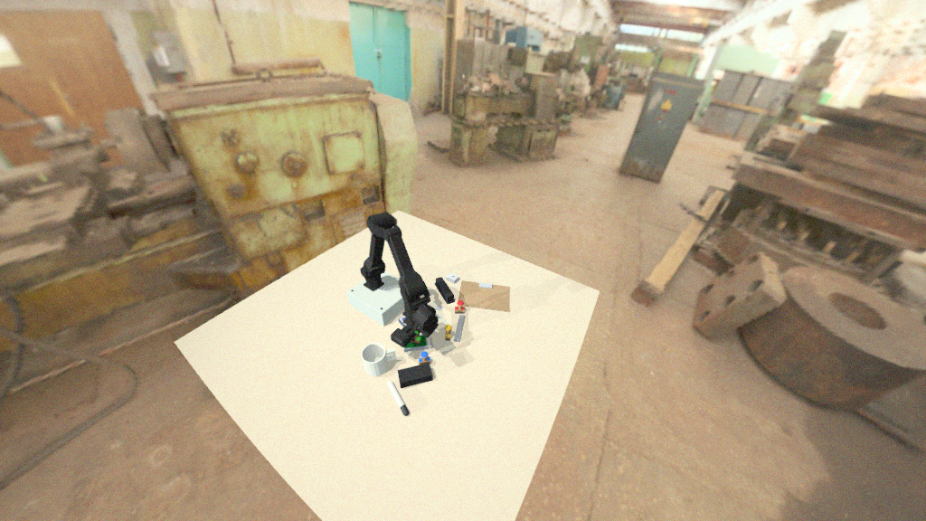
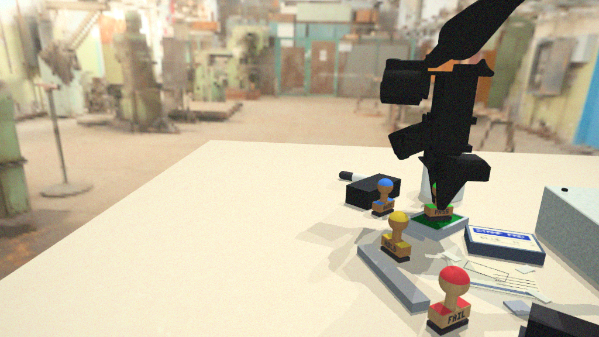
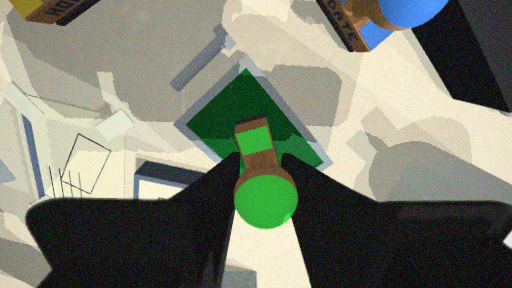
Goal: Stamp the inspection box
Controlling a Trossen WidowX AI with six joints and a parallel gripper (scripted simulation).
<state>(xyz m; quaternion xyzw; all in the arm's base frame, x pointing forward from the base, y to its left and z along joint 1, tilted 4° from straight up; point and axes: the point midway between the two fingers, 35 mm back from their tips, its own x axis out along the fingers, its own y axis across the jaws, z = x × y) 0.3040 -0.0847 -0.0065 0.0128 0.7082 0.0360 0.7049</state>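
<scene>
Right now the green ink pad is 30 mm below my gripper tip. Round my gripper tip: PASS stamp: right at my gripper tip; then blue stamp: 80 mm ahead, 40 mm to the right, 20 mm below; then blue stamp pad box: 80 mm behind, 60 mm to the left, 20 mm below.
</scene>
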